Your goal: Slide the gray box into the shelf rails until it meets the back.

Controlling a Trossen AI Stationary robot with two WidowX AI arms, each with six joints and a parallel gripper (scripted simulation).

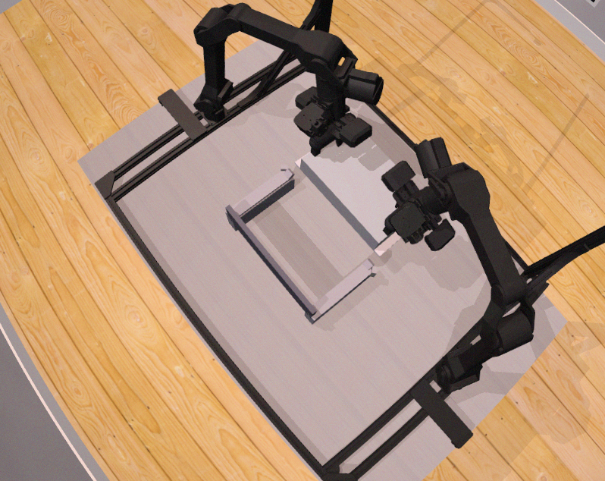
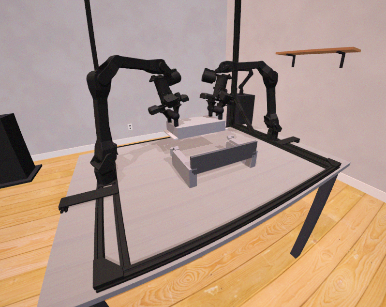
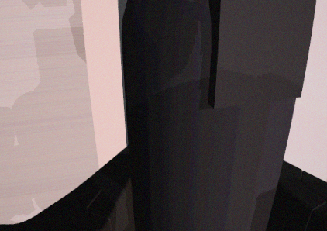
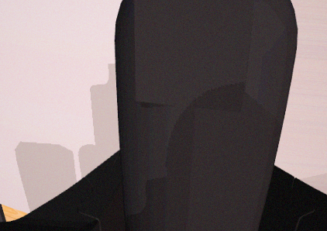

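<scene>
My right gripper is now 12 cm to the right of the gray box and 5 cm above it. Round my right hand: dark back wall of shelf: 28 cm ahead, 12 cm to the left, 12 cm below.
The gray box is 120 mm to the right of my left hand and 50 mm below it. Also, from my left hand: dark back wall of shelf: 270 mm ahead, 120 mm to the right, 120 mm below.
</scene>
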